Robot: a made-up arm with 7 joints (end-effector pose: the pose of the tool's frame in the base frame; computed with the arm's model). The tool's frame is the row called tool. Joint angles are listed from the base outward.
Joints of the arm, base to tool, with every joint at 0 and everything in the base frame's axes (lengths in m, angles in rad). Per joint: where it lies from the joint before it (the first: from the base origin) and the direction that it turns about. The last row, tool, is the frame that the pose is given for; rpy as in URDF.
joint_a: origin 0.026 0.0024 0.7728 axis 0 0 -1
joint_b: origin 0.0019 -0.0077 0.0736 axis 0 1 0
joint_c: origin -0.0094 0.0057 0.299 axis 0 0 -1
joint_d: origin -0.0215 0.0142 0.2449 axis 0 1 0
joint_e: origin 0.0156 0.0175 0.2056 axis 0 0 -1
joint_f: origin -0.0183 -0.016 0.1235 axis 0 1 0
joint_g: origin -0.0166 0.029 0.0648 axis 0 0 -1
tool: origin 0.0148 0.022 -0.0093 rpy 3.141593 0 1.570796
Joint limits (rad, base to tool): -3.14..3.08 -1.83..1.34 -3.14..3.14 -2..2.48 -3.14..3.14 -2.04..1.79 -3.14..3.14
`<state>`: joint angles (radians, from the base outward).
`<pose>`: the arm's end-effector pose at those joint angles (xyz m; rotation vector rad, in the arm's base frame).
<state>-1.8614 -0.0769 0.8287 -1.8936 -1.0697 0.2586 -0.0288</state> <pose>-0.1925 -0.3369 1.2319 -0.1350 1.4341 1.1602</pose>
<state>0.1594 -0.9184 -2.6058 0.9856 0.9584 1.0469 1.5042</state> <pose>-0.6628 0.2572 1.0694 1.2930 -0.1164 -0.0631</pose>
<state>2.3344 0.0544 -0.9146 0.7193 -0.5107 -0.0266 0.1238</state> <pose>0.0817 -0.2327 1.6851 -2.3275 -0.6548 -0.1763</pose>
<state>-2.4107 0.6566 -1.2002 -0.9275 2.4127 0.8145 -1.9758</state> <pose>-0.0614 0.4733 1.5770 0.8705 -1.2099 0.5026</pose>
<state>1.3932 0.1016 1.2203 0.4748 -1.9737 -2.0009 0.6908</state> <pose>-0.1091 -0.1072 1.6539 1.2074 -0.3835 1.6955</pose>
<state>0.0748 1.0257 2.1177 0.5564 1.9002 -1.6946 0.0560</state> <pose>0.6540 -0.2728 1.2857 -0.2192 -0.9334 -2.3155</pose>
